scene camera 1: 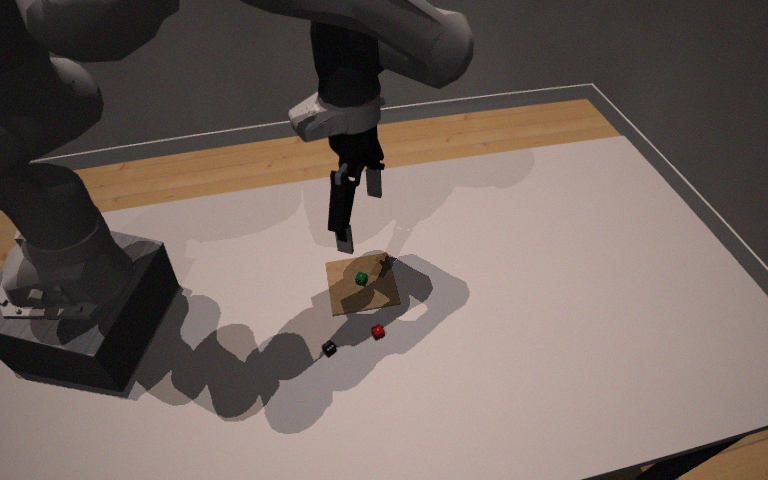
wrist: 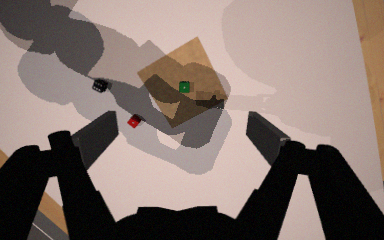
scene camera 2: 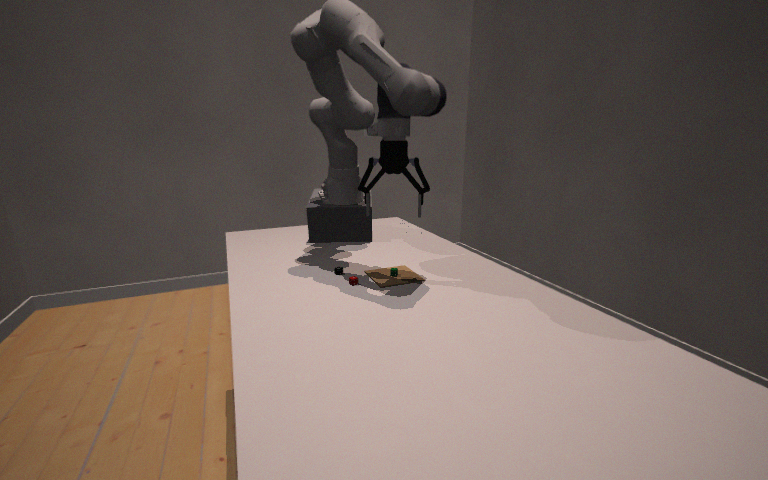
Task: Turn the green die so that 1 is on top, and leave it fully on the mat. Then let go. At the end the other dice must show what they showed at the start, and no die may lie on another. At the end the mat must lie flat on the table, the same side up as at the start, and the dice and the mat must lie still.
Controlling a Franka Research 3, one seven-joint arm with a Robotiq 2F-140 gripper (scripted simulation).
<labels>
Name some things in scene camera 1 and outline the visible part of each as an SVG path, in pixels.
The gripper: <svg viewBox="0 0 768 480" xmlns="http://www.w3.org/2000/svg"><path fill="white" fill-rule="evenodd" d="M377 125L363 133L352 135L339 134L328 137L331 149L340 157L338 163L340 169L338 171L332 170L330 173L331 192L328 230L335 232L337 249L340 252L353 254L354 252L351 225L349 223L355 189L360 184L361 173L365 166L367 196L382 197L381 170L384 170L385 164L380 163L380 160L383 161L384 154L378 141Z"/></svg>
A tan mat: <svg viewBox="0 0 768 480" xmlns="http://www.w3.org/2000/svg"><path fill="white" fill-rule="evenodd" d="M388 253L325 263L333 316L400 305ZM358 272L367 274L368 280L365 286L356 284L355 278Z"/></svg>
</labels>
